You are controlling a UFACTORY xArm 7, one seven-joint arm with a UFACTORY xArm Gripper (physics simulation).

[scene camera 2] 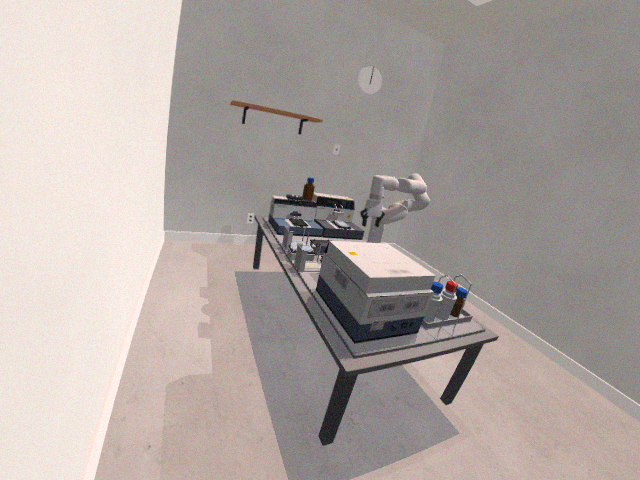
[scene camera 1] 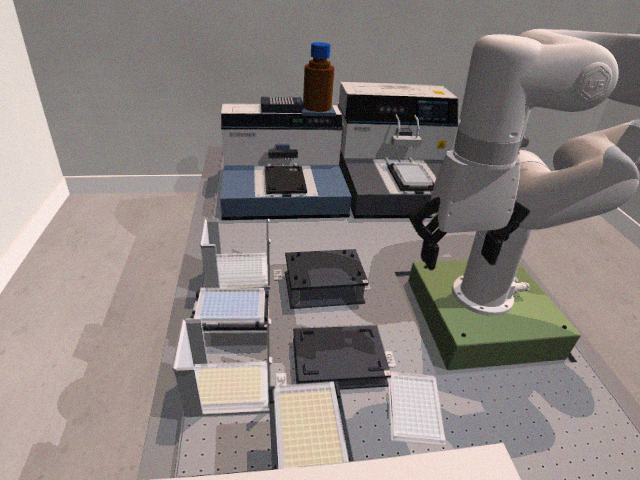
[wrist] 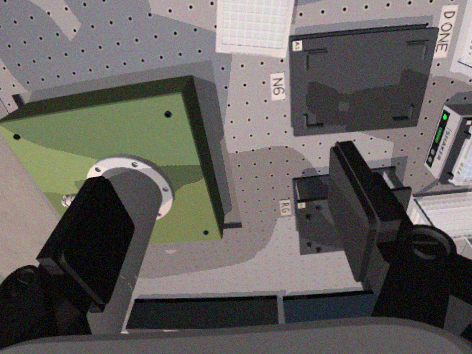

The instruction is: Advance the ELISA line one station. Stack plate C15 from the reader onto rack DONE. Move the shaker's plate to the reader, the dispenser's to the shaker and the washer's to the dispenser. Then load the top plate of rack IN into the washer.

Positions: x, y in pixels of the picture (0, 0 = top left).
Labels:
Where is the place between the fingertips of my gripper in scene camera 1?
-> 458, 261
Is my gripper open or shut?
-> Open.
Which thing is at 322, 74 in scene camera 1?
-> A brown bottle.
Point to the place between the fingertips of my gripper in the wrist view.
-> At 221, 188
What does my gripper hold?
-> Nothing.

